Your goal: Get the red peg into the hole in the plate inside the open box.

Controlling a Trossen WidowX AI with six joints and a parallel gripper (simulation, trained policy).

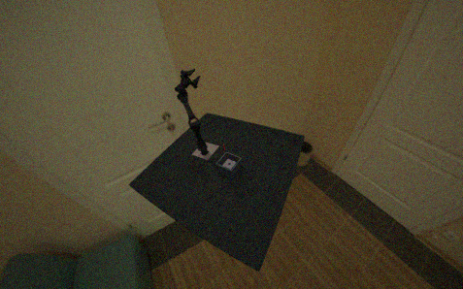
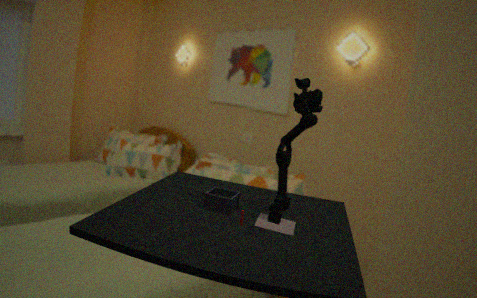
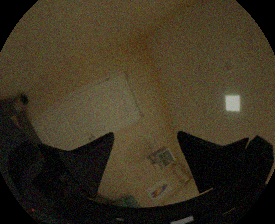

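Now: the red peg 700 mm below my gripper tip, 170 mm ahead of it and 40 mm to the right of it. From my gripper tip the other things lie so: plate 690 mm below, 340 mm ahead, 210 mm to the right; then box 710 mm below, 340 mm ahead, 210 mm to the right.
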